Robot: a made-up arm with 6 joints.
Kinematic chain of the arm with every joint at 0, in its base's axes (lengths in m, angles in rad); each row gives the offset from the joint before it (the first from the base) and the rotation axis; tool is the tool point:
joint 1: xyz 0 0 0.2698 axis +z
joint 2: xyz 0 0 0 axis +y
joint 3: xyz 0 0 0.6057 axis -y
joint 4: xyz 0 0 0 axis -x
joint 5: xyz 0.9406 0 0 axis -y
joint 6: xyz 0 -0.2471 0 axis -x
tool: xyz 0 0 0
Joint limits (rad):
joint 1: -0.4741..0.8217
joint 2: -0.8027..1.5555
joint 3: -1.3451..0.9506
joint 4: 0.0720..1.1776
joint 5: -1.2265..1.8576
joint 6: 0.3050..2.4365
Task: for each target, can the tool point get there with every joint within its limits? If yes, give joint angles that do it. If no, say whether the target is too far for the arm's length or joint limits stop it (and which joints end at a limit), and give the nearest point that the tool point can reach.
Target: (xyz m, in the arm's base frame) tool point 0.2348 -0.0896 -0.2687
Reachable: yes | joints 0.3870 0.9085 -1.1613 0.8030 0.8391 1.4302
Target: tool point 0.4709 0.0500 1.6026
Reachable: yes | joints 0.6324 -0.2723 0.5757 0.2726 -0.5138 1.8072
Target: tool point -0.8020 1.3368 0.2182
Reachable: no: joint limits stop it (at a limit: joint 1, joint 2, joint 3, joint 4) | nearest point -0.2686 0.0314 -0.1671 | short by 1.462 m
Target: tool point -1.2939 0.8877 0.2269
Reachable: no: joint limits stop it (at a limit: joint 1, joint 2, joint 3, joint 4) | nearest point -0.3826 -0.0807 0.0373 | short by 1.343 m
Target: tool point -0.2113 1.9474 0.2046
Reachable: no: too far | nearest point 0.9425 0.8745 0.2046 | short by 1.576 m
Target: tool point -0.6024 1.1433 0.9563
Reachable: no: joint limits stop it (at a limit: joint 1, joint 2, joint 3, joint 4) | nearest point -0.7824 0.2951 1.5742 | short by 1.065 m
